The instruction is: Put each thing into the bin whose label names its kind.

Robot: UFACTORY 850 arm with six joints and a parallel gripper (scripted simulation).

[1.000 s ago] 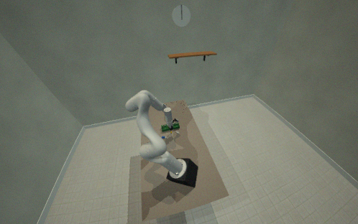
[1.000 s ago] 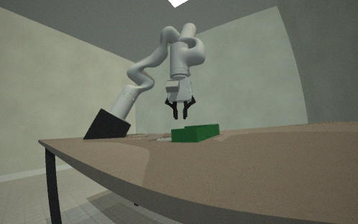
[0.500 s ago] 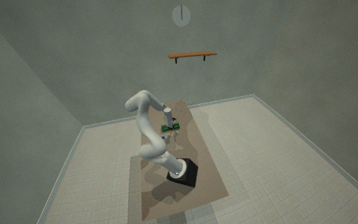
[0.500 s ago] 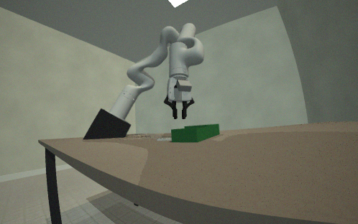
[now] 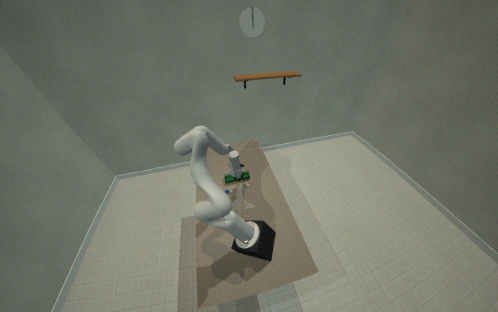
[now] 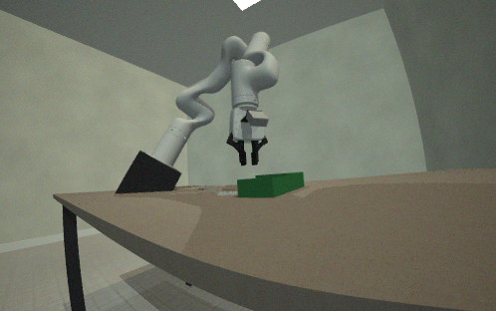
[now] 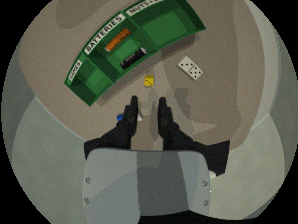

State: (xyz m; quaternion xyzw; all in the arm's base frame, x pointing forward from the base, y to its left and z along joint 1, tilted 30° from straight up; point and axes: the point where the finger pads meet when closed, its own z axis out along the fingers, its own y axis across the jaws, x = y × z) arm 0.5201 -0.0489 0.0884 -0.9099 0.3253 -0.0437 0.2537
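My gripper is now 90 mm above the yellow die. Also, from my hand: white domino (90 mm below, 80 mm to the right, 20 mm behind); orange battery (100 mm ahead, 80 mm below); black battery (80 mm below, 50 mm ahead).
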